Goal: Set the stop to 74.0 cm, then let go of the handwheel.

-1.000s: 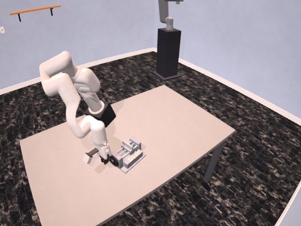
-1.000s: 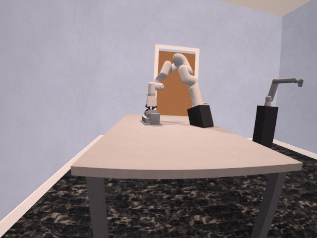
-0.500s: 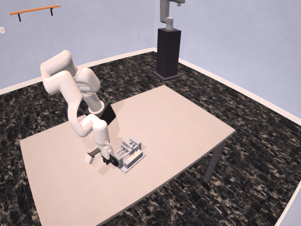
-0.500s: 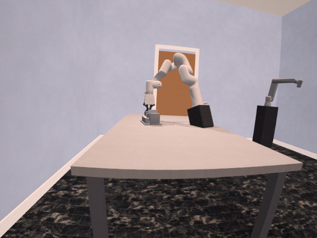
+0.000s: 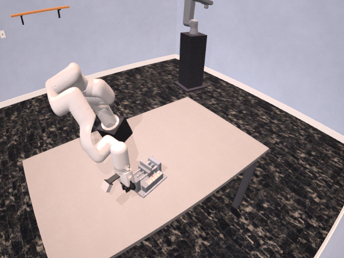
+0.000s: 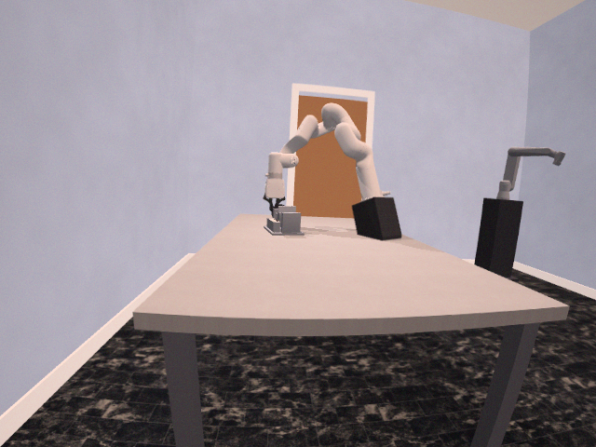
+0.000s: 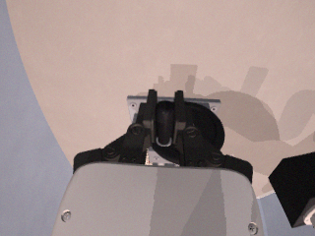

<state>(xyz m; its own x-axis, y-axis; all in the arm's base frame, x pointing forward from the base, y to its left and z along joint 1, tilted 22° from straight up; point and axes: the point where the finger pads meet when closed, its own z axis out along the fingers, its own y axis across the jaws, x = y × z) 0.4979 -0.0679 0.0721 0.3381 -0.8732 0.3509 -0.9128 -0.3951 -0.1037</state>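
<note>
Right now the black handwheel is 20 mm to the left of my hand, 10 mm below it and 10 mm behind it. From my hand the other things lie so: handwheel knob (10 mm to the left); then sliding stop block (160 mm to the left, 70 mm behind, 10 mm below).
</note>
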